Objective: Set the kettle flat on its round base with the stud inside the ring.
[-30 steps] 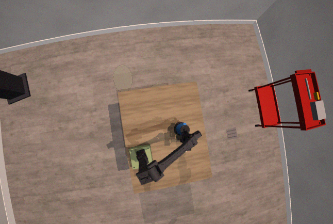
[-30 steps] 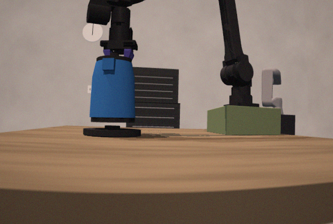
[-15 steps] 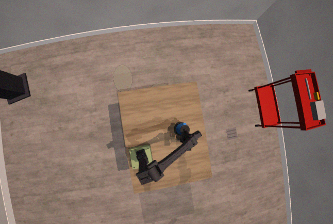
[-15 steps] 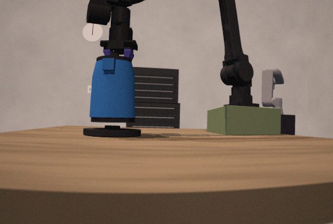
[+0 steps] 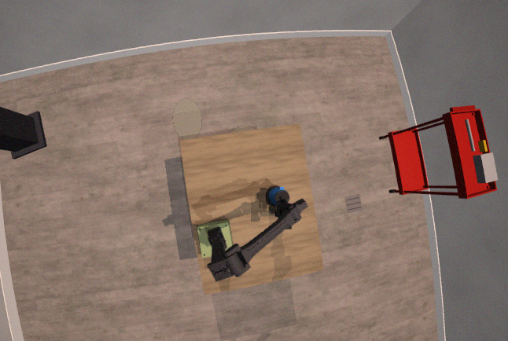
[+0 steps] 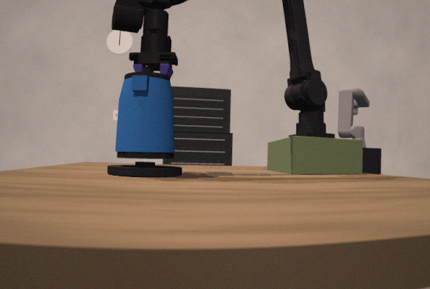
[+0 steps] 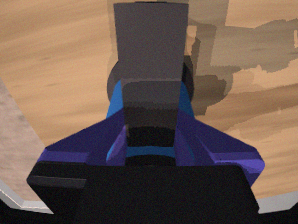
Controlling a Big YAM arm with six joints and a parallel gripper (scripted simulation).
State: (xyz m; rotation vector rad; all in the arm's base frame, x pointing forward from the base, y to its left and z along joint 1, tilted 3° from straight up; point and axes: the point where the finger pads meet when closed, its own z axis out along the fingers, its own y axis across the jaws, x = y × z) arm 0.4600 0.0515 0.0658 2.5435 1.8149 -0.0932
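The blue kettle is 50 mm below my hand, 30 mm to the left of it and 10 mm ahead of it. The rest, counted from my hand: round black base 160 mm below, 60 mm to the left, 20 mm ahead.
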